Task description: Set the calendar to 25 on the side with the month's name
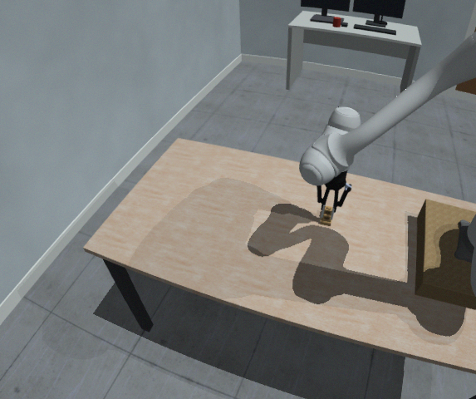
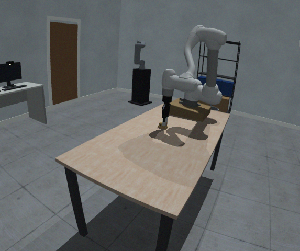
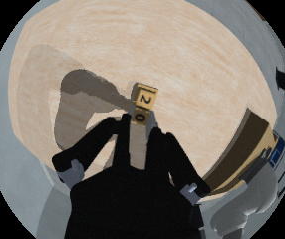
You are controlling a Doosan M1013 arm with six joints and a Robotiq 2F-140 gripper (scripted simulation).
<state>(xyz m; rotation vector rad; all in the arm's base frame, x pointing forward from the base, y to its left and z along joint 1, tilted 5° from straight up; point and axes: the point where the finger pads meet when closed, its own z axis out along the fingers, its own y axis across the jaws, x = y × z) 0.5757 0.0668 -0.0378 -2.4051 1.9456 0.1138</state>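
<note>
My gripper is now 50 mm above the wooden calendar tray and 20 mm to the left of it.
</note>
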